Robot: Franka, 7 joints.
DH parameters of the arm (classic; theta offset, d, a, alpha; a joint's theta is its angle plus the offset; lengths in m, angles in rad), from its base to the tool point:
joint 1: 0 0.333 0 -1.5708
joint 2: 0 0 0 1.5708
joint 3: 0 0.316 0.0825 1.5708
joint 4: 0 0 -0.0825 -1.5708
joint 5: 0 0.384 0 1.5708
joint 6: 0 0 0.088 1.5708
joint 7: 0 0.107 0 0
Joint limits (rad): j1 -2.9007..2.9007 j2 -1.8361..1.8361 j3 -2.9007..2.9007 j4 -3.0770..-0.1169 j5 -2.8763..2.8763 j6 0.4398..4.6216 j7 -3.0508..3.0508
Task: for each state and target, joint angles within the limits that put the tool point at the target. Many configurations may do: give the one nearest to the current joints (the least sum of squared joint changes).
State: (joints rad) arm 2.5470 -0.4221 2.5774 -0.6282 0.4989 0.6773 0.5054
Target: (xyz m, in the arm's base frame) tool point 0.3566 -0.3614 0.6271
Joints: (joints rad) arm 2.6330 -0.3425 2.6332 -1.0812 0.4230 0.4398 0.5054
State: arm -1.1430 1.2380 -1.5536 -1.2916 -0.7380 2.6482 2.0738
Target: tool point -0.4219 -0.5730 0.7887
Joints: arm -1.6412 0.9540 -1.6804 -0.7967 -0.6778 2.6603 2.0738
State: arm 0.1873 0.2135 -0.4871 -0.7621 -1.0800 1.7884 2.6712
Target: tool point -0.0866 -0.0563 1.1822
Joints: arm 0.0347 -0.3413 -0.2526 -0.3944 -1.0890 2.4422 2.6712
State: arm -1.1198 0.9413 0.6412 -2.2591 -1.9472 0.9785 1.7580
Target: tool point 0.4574 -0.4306 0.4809
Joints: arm -1.1425 0.4536 0.7105 -1.7673 -2.1017 0.9791 1.7580
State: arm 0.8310 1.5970 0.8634 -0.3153 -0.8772 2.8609 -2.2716
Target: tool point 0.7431 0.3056 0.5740
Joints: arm 0.3350 1.2993 0.8898 -0.1169 -0.8418 2.8628 -2.2716
